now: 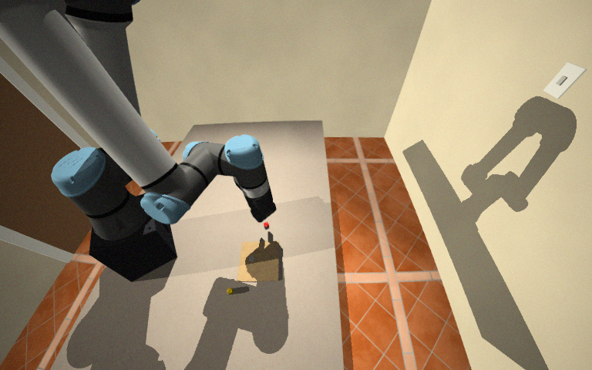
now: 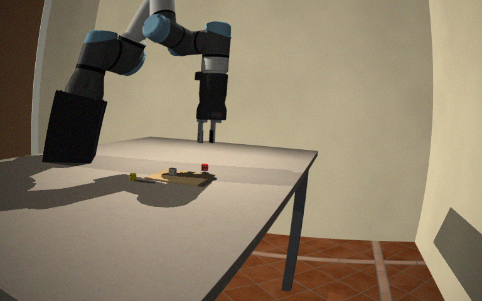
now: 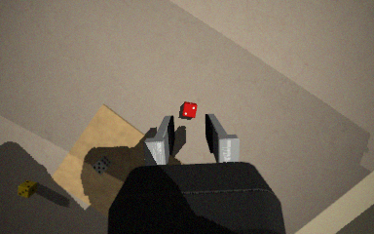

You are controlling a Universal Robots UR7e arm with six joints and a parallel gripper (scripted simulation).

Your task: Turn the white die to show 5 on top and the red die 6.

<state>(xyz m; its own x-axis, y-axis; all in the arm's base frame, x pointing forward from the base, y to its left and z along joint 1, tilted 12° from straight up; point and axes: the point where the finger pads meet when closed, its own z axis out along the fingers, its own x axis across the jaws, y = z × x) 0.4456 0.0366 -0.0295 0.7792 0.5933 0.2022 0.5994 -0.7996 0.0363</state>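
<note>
Right now my hand is 9 cm above the red die. The rest, counted from my hand: white die 5 cm behind, 13 cm to the right, 8 cm below; then yellow die 13 cm behind, 23 cm to the right, 9 cm below; then tan mat 3 cm behind, 13 cm to the right, 9 cm below.
</note>
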